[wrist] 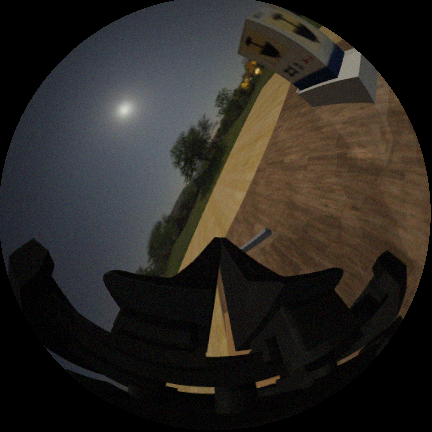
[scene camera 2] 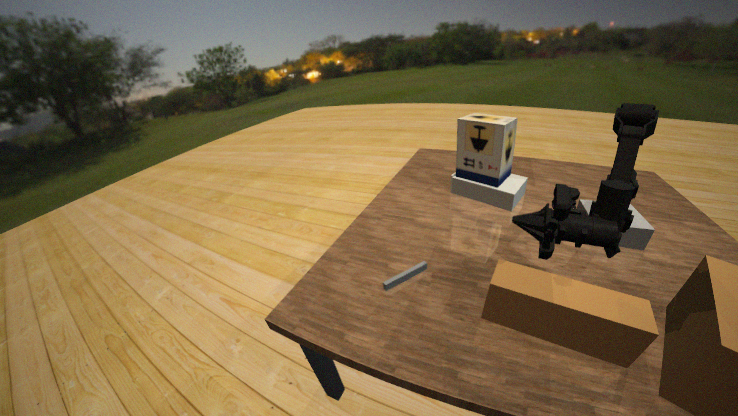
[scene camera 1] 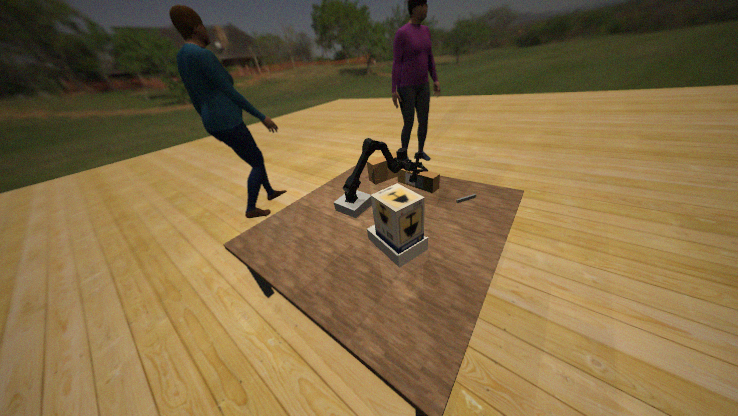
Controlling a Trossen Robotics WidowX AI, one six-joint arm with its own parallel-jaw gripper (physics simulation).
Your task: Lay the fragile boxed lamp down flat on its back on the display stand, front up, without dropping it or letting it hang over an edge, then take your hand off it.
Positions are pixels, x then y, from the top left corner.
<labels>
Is my gripper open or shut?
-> Shut.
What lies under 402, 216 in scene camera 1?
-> A boxed lamp.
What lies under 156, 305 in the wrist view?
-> My gripper.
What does the boxed lamp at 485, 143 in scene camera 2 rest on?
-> A white display stand.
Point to a white display stand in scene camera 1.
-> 401, 259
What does my gripper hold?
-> Nothing.
</labels>
